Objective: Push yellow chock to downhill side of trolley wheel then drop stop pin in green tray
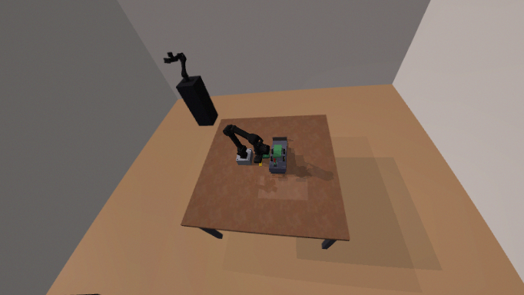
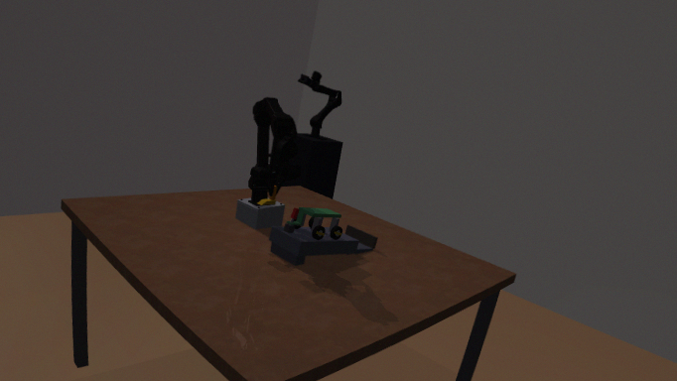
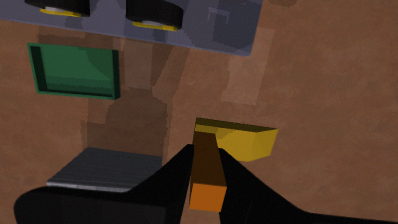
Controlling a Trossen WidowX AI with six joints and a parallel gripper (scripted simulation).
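Now: gripper tip 120 mm short of the stop pin and 50 mm above it. Round my gripper tip: yellow-orange chock 20 mm to the right, 10 mm below; then grey ramp 140 mm ahead, 110 mm to the left, 130 mm below; then trolley 140 mm ahead, 100 mm to the left, 60 mm below.
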